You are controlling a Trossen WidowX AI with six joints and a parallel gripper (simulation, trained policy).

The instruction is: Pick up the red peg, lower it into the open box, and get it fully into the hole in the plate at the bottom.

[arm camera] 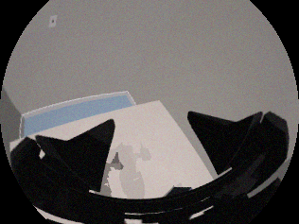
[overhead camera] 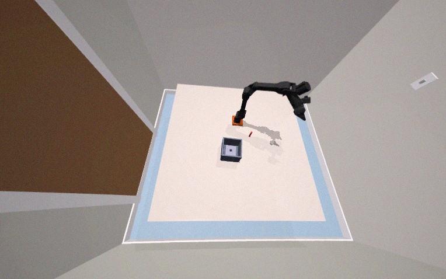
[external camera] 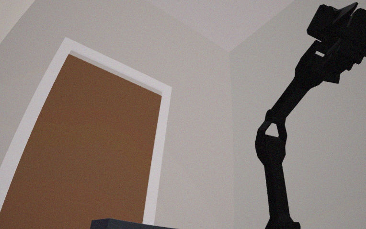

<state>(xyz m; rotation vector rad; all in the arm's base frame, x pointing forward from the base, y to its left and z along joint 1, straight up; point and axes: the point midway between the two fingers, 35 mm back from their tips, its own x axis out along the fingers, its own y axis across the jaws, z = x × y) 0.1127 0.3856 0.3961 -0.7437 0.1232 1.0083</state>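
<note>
Right now my gripper tip is 360 mm above the red peg and 270 mm to the left of it. From my gripper tip the other things lie so: pale plate (420 mm to the right, 360 mm below, 210 mm ahead).
</note>
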